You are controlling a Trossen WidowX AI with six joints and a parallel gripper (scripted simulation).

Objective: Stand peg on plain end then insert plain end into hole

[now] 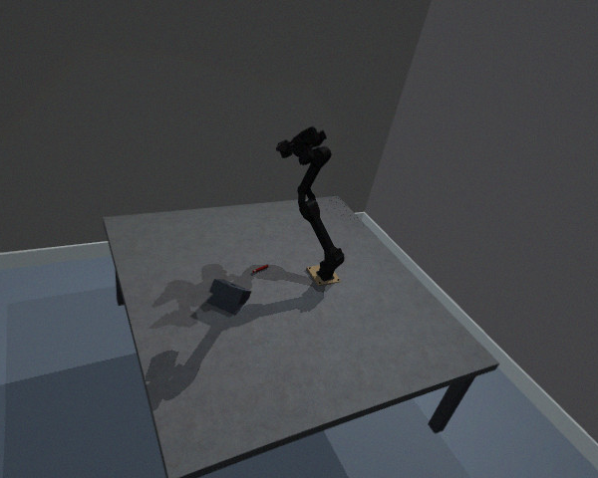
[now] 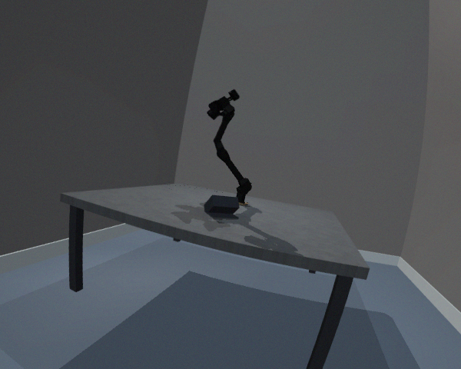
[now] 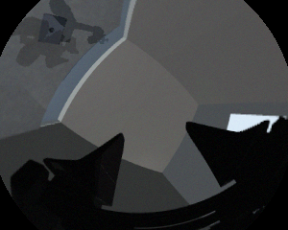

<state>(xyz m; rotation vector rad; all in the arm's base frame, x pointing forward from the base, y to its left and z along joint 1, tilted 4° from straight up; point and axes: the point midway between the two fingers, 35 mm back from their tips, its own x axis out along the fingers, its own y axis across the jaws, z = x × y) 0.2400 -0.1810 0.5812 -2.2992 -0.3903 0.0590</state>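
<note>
The red peg is 2 cm ahead of my gripper tip and 60 cm below it. From my gripper tip the other things lie so: sloped dark panel: 21 cm ahead, 11 cm to the left, 57 cm below.
</note>
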